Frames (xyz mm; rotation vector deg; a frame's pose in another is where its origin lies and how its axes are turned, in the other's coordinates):
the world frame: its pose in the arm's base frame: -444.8 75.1 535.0 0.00 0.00 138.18
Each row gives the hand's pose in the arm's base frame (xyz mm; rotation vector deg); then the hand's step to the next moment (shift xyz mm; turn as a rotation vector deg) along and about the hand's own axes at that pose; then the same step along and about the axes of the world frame.
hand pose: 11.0 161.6 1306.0 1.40 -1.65 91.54
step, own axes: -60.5 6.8 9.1 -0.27 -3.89 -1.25
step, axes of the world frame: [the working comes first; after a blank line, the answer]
step, axes of the arm's base frame: -5.2 -60.9 7.0 3.90 -0.12 -1.25

-36.8 48.9 7.0 -2.99 -2.51 -1.25
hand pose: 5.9 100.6 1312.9 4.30 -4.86 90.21
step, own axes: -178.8 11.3 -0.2 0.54 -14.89 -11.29
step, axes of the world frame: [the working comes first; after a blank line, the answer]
step, axes of the arm's base frame: -10.3 -177.9 -18.4 14.95 1.76 -11.08

-110.9 139.5 -18.4 -9.97 -11.28 -11.08
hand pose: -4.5 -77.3 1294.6 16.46 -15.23 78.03
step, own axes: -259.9 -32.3 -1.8 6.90 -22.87 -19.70
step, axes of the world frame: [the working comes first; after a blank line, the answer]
step, axes of the arm's base frame: -17.1 -243.7 -94.3 24.16 9.10 -17.10

-149.8 193.1 -94.3 -11.93 -22.89 -17.10
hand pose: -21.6 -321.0 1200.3 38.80 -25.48 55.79
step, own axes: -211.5 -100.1 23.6 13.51 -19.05 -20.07
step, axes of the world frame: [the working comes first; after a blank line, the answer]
step, axes of the arm's base frame: -20.2 -182.4 -147.0 24.17 14.81 -12.02

-106.6 149.4 -147.0 -8.14 -27.16 -12.02
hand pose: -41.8 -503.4 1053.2 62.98 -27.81 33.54
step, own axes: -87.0 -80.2 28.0 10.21 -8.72 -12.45
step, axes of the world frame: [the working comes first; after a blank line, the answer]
step, axes of the arm's base frame: -15.0 -69.7 -98.5 14.34 10.58 -4.20

-35.3 61.9 -98.5 -3.63 -17.45 -4.20
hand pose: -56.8 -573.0 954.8 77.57 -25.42 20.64
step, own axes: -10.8 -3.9 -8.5 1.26 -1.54 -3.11
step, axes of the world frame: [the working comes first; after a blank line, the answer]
step, axes of the arm's base frame: -6.6 7.7 -10.1 2.15 2.77 -1.16

10.0 -1.4 -10.1 0.24 -3.50 -1.16
